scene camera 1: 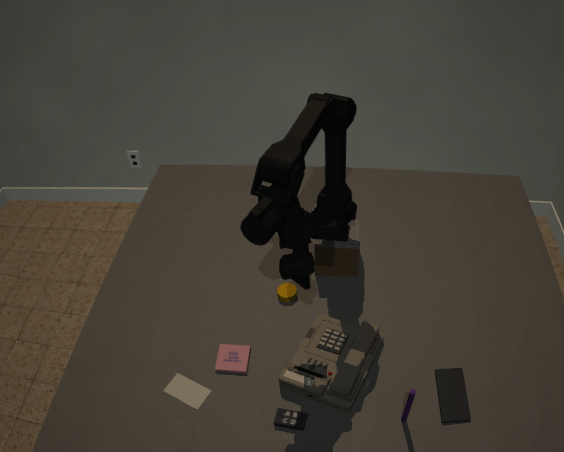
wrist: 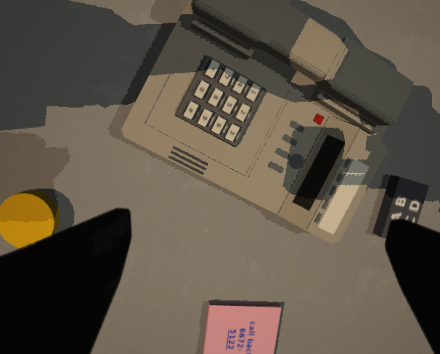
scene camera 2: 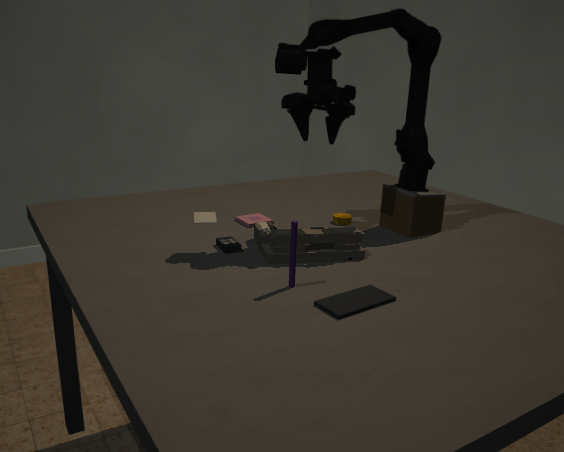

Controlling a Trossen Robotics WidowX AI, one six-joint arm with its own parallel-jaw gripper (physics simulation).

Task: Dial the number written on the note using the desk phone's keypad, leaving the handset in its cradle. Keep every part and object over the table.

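Seen in the pictures: gripper, between the fingertips: [scene camera 1: 307, 275] [wrist: 261, 228] [scene camera 2: 318, 142]; arm's base, origin of its link: [scene camera 1: 336, 232] [scene camera 2: 411, 188].
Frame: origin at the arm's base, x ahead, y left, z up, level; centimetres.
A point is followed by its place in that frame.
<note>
The desk phone [scene camera 1: 311, 350] @[x 31.4, y -1.1, z -8.7 cm] [scene camera 2: 285, 246] @[x 41.5, y 10.2, z -7.3 cm] [wrist: 265, 140] @[x 32.7, y 1.1, z -8.6 cm] lies on the table, with its keypad [scene camera 1: 332, 340] @[x 28.4, y 3.3, z -7.8 cm] [wrist: 220, 101] @[x 27.9, y 3.4, z -8.3 cm] facing up. Its handset [scene camera 1: 354, 357] @[x 34.3, y 9.1, z -5.1 cm] [wrist: 314, 47] @[x 33.8, y 9.2, z -5.1 cm] rests in the cradle, partly in shadow. The pink note [scene camera 1: 233, 358] @[x 36.0, y -18.8, z -10.0 cm] [scene camera 2: 254, 219] @[x 36.2, y -18.1, z -9.9 cm] [wrist: 242, 320] @[x 35.4, y -16.9, z -9.9 cm] lies apart from the phone; in the wrist view its visible writing reads "call bac", "6672-" and "5122", and its lower part is cut off. My gripper [scene camera 2: 318, 142] @[x 27.2, y -2.4, z 12.3 cm] [wrist: 261, 228] @[x 27.2, y -2.4, z 12.3 cm] is open and empty, pointing down high above the table. In the wrist view the keypad shows beyond the fingertips, nearer the left finger.
A yellow disc [scene camera 1: 287, 292] @[x 14.4, y -10.4, z -9.0 cm] [scene camera 2: 342, 219] @[x 15.0, y -8.5, z -9.3 cm] [wrist: 26, 220] @[x 13.7, y -10.5, z -9.0 cm] lies near the arm's base block [scene camera 1: 336, 261] @[x 5.2, y 0.8, z -5.3 cm] [scene camera 2: 412, 212] @[x 4.6, y 6.6, z -4.3 cm]. A black A-B-C-D box [scene camera 1: 290, 419] @[x 49.9, y -2.3, z -9.3 cm] [scene camera 2: 228, 244] @[x 50.3, y -0.4, z -9.3 cm] [wrist: 403, 200] @[x 48.9, y -1.3, z -9.3 cm], pale card [scene camera 1: 187, 390] @[x 46.7, y -27.1, z -10.7 cm] [scene camera 2: 205, 217] @[x 46.8, y -26.8, z -10.8 cm], upright purple stick [scene camera 1: 408, 406] @[x 46.5, y 21.9, z -3.2 cm] [scene camera 2: 293, 255] @[x 46.1, y 22.5, z -4.3 cm] and dark slab [scene camera 1: 452, 395] @[x 38.9, y 32.7, z -10.2 cm] [scene camera 2: 355, 301] @[x 39.1, y 33.6, z -10.2 cm] are on the table.
</note>
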